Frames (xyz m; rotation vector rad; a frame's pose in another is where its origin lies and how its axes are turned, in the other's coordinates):
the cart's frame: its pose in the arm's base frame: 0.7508 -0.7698 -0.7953 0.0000 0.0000 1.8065
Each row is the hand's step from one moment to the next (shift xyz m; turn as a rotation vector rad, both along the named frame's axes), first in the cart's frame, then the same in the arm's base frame.
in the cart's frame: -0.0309 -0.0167 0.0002 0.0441 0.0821 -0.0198
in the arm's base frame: 0.0235 -0.0261 0.0002 -0.0901 0.0237 -0.0198
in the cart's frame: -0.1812 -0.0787 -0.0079 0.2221 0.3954 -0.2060
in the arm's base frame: 0.1188 -0.1578 -0.0079 -0.4363 0.1236 -0.2060
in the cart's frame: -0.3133 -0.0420 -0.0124 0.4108 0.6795 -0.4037
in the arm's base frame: 0.1140 -0.2948 -0.0124 -0.7566 0.2408 -0.4037
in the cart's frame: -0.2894 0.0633 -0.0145 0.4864 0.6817 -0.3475
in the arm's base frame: 0.0060 -0.2962 -0.0145 -0.7764 0.3138 -0.3475
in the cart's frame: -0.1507 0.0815 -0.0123 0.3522 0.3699 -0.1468
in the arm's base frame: -0.0441 -0.1656 -0.0123 -0.4419 0.2561 -0.1468
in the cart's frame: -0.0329 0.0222 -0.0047 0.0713 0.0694 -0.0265
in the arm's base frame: -0.0139 -0.0372 -0.0047 -0.0841 0.0531 -0.0265
